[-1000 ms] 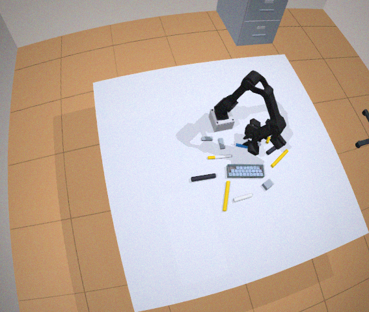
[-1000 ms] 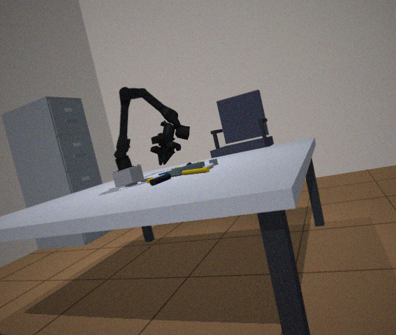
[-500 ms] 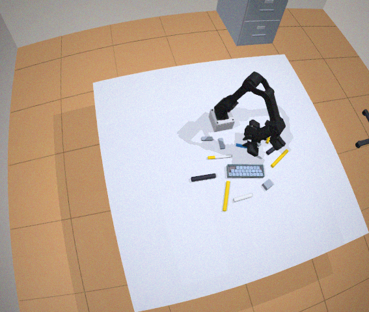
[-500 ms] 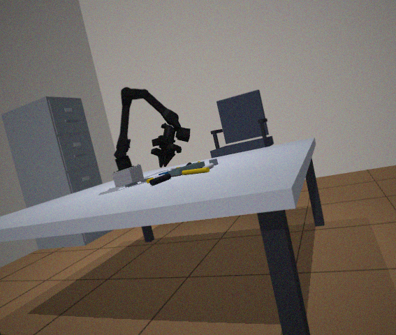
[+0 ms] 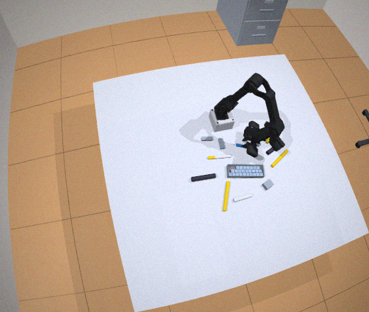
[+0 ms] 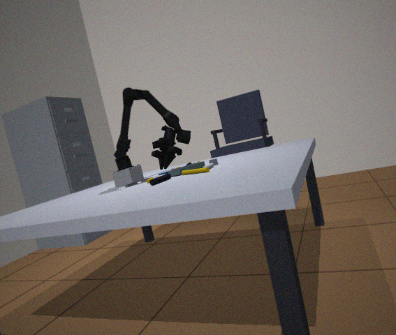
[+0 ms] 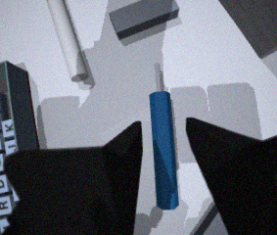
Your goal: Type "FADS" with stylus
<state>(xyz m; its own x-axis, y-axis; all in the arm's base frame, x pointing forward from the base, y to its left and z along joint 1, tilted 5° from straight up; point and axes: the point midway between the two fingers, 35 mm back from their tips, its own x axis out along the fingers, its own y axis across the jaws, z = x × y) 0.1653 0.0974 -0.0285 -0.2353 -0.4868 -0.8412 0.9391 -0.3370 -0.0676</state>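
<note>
Now: gripper tip 10 mm past the blue stylus, 10 mm to the left of it and 20 mm above it. From my gripper tip the other things lie so: white stick 280 mm ahead, 60 mm to the right, 20 mm below; grey stylus tip 20 mm behind, 40 mm to the right, 20 mm below; grey block 230 mm ahead, 80 mm to the left, 20 mm below.
</note>
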